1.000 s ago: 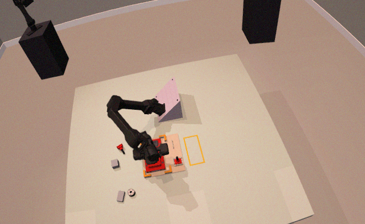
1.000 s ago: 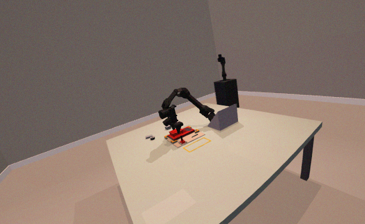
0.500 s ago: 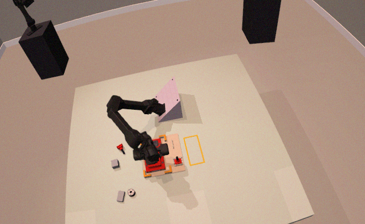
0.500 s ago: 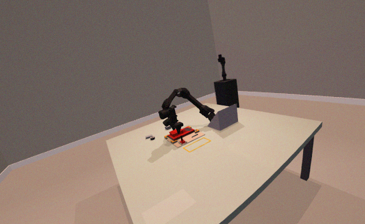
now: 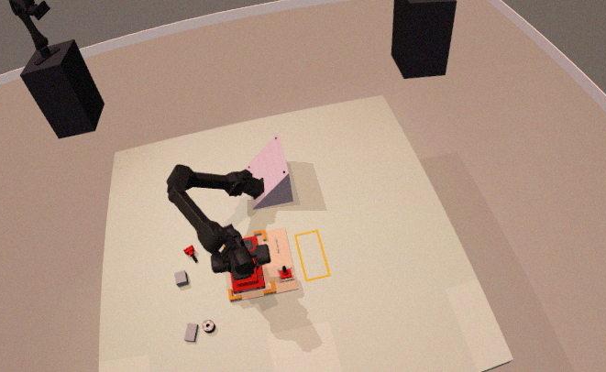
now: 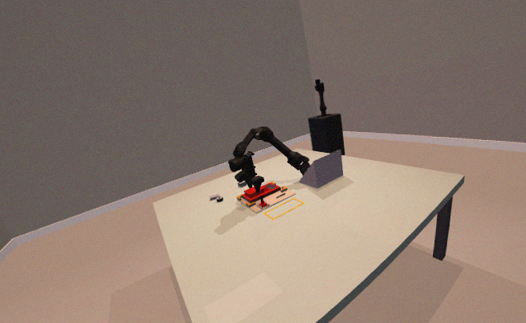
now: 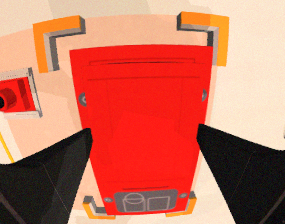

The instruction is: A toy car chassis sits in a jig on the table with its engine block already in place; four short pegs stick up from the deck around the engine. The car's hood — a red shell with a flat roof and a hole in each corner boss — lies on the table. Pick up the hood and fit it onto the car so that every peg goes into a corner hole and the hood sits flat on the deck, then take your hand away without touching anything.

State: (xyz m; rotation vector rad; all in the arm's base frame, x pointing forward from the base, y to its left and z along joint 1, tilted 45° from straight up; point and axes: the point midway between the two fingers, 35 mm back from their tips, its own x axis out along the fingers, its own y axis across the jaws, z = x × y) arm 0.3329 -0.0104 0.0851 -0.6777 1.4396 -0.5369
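Now: gripper tip right at the red hood. The rest, counted from my gripper tip: wheel (170 mm ahead, 140 mm to the right, 30 mm below); then jig plate (30 mm to the left, 30 mm below, 30 mm behind).
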